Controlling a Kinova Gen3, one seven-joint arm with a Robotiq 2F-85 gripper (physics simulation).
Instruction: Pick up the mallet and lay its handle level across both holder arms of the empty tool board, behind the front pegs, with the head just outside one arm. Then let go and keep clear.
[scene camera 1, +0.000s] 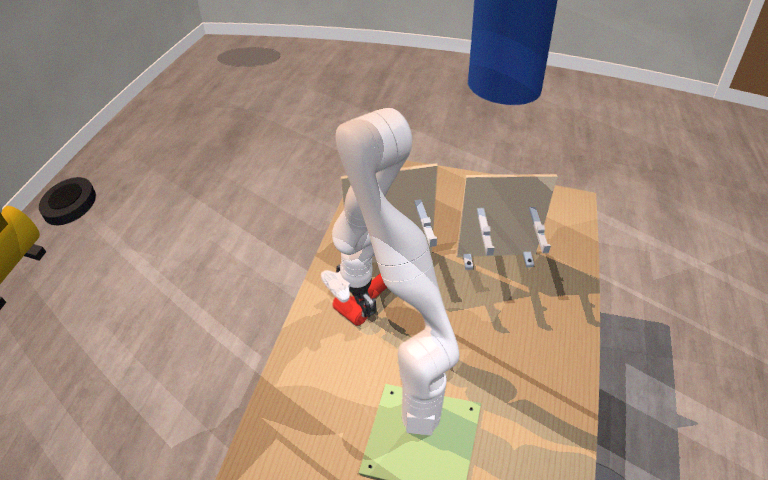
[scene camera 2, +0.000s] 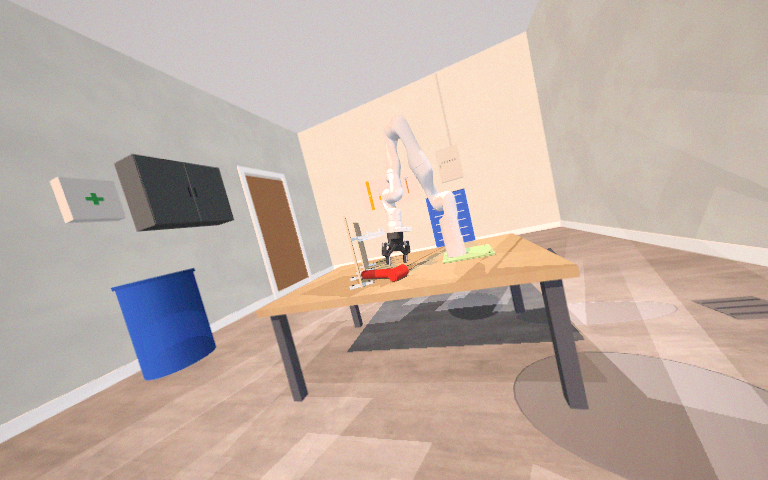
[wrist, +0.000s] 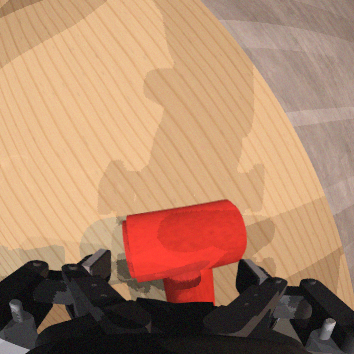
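Where they show: gripper, fingertip midpoint: (scene camera 1: 355, 301) (scene camera 2: 397, 264) (wrist: 173, 269); arm's base, link origin: (scene camera 1: 421, 416) (scene camera 2: 456, 254).
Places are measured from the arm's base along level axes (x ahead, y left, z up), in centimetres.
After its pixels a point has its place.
The red mallet (scene camera 1: 347, 310) {x 26.0, y 22.1, z 3.6 cm} (scene camera 2: 399, 272) {x 27.0, y 24.9, z 2.4 cm} (wrist: 185, 242) {x 27.4, y 22.0, z 4.3 cm} lies on the table near its left edge in scene camera 1, its handle running back to the right, partly behind the arm. My gripper (scene camera 1: 367, 308) {x 27.9, y 20.2, z 5.3 cm} (scene camera 2: 397, 261) {x 27.9, y 20.2, z 5.3 cm} (wrist: 173, 269) {x 27.9, y 20.2, z 5.3 cm} is open and points down low over the mallet, close behind the head. In the wrist view the fingers stand on either side of the handle's head end, with nothing gripped. The right tool board (scene camera 1: 509, 198) {x 54.4, y -18.0, z 22.1 cm} has two bare holder arms, left (scene camera 1: 484, 232) {x 43.2, y -11.5, z 19.6 cm} and right (scene camera 1: 539, 229) {x 45.8, y -26.1, z 20.0 cm}. The left board (scene camera 1: 416, 181) {x 51.3, y 7.0, z 27.9 cm} is partly hidden by my arm; one holder arm (scene camera 1: 425, 221) {x 42.2, y 3.8, z 22.7 cm} shows bare.
Two small brackets (scene camera 1: 468, 262) {x 49.2, y -9.1, z 0.5 cm} (scene camera 1: 528, 259) {x 52.4, y -27.1, z 0.6 cm} sit low before the right board. My arm's base stands on a green plate (scene camera 1: 378, 452) {x -10.3, y 8.7, z 0.0 cm} (scene camera 2: 481, 252) {x -11.0, y 6.6, z 0.1 cm} on the wooden table (scene camera 1: 317, 384) {x 5.7, y 26.5, z -1.0 cm} (scene camera 2: 430, 285) {x 14.3, y 40.0, z -1.1 cm}. A blue barrel (scene camera 1: 509, 56) (scene camera 2: 164, 325) stands on the floor beyond the table.
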